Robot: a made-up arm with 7 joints. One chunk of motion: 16 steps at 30 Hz.
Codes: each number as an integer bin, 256 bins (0 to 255) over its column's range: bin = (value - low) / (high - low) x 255, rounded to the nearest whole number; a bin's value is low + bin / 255 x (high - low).
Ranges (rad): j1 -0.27..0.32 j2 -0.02..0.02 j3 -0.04..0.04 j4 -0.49..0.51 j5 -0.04..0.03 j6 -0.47..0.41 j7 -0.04..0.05
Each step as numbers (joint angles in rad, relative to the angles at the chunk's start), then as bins.
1 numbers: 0.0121 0.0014 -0.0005 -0.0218 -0.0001 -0.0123 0.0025
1 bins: 122 136 126 119 145 133 120
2 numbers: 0.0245 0.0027 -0.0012 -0.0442 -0.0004 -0.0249 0.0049
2 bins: 127 145 124 114 144 129 127
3 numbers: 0.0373 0.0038 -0.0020 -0.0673 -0.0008 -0.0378 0.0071
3 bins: 133 152 121 108 143 125 133
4 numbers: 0.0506 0.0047 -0.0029 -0.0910 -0.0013 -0.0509 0.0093
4 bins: 139 157 118 102 141 121 140
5 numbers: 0.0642 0.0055 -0.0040 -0.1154 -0.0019 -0.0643 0.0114
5 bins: 144 163 115 96 139 118 146
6 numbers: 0.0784 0.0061 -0.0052 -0.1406 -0.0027 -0.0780 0.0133
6 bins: 151 166 111 89 136 114 151
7 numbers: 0.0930 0.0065 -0.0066 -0.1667 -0.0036 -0.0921 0.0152
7 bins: 157 169 106 82 133 110 156
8 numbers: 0.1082 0.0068 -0.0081 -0.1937 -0.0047 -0.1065 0.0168
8 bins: 163 171 102 76 129 105 161
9 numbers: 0.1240 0.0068 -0.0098 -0.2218 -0.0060 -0.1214 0.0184
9 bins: 170 171 96 68 124 101 165
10 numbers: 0.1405 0.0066 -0.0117 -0.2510 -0.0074 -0.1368 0.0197
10 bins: 177 170 90 61 119 97 169
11 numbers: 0.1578 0.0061 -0.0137 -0.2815 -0.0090 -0.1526 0.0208
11 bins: 185 166 84 53 113 92 172
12 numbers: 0.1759 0.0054 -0.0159 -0.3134 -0.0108 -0.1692 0.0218
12 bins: 193 162 77 45 106 87 175
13 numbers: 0.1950 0.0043 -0.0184 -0.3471 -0.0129 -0.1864 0.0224
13 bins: 201 155 69 36 99 82 177
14 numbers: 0.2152 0.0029 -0.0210 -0.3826 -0.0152 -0.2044 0.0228
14 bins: 210 146 61 27 90 77 178
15 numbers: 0.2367 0.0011 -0.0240 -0.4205 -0.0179 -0.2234 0.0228
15 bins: 219 135 51 18 81 71 178
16 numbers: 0.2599 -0.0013 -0.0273 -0.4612 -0.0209 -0.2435 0.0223
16 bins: 229 119 40 7 70 66 177
